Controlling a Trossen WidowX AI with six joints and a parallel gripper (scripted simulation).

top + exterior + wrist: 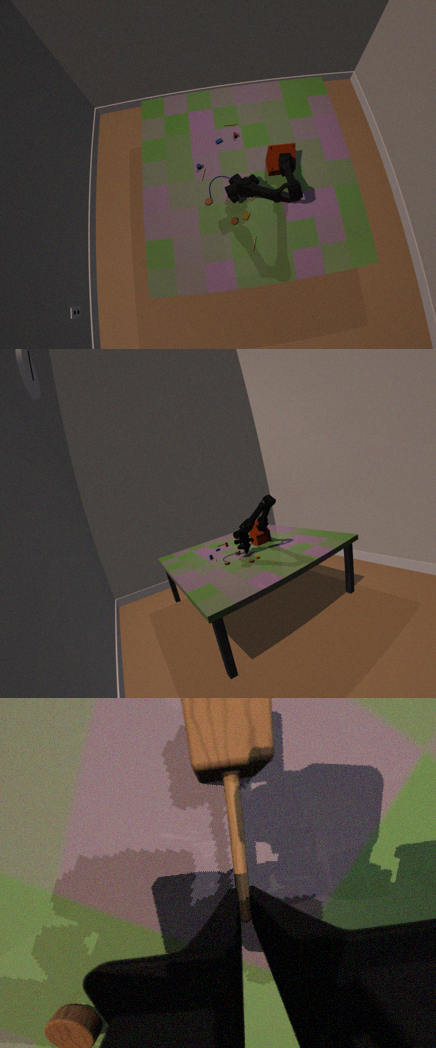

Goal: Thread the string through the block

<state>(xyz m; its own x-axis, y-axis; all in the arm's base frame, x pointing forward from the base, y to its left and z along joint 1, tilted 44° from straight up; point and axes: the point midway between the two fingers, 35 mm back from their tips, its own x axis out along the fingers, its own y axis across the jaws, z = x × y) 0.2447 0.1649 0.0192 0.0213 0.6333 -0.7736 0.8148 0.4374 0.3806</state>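
Now: the wooden block 5 cm ahead of my gripper tip, 6 cm to the right of it and 1 cm above it. The rest, counted from my gripper tip: yellow block 1 cm behind, 15 cm to the left; then wooden disc 6 cm ahead, 17 cm to the left; then thin wooden stick 2 cm ahead, 3 cm to the right, 1 cm above.
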